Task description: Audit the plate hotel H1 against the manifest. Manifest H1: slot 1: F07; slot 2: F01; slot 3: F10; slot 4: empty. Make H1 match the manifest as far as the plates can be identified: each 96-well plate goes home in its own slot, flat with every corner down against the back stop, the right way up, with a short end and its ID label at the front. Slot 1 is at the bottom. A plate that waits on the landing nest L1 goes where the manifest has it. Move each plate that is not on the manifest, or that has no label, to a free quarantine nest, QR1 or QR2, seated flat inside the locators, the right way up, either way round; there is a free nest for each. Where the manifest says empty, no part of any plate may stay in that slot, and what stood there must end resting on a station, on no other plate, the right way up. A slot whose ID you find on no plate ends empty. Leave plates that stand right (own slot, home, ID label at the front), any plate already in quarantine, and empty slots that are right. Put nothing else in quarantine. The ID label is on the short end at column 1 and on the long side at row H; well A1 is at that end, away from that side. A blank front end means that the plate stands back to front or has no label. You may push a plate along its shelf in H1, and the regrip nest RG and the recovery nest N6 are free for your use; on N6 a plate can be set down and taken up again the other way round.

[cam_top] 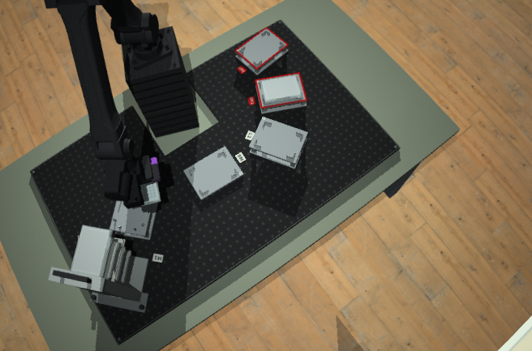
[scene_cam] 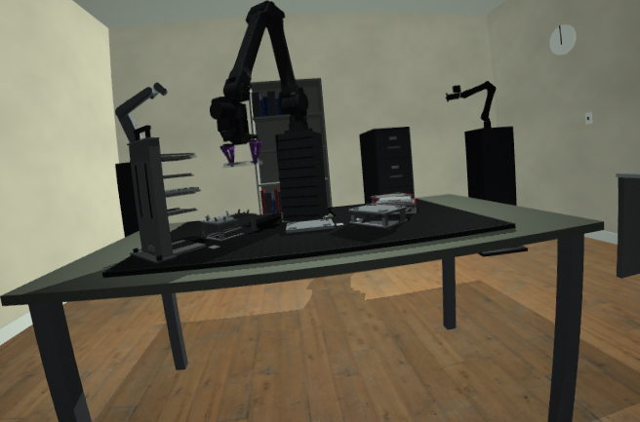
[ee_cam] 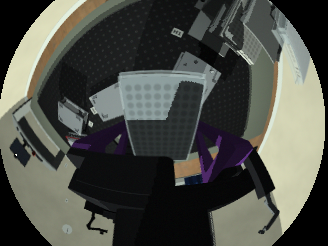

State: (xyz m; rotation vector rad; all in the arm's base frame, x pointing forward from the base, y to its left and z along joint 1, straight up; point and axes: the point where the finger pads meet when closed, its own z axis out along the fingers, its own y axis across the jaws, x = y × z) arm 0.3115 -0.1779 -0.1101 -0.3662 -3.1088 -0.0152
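Now: hand 240 mm above the recovery nest N6, 200 mm to the right of it and 30 mm past it. Also, from my hand: plate hotel H1: 240 mm to the right, 190 mm ahead, 80 mm below; grey 96-well plate: 190 mm to the right, 130 mm ahead, 40 mm above; regrip nest RG: 190 mm below, 80 mm to the right, 20 mm behind.
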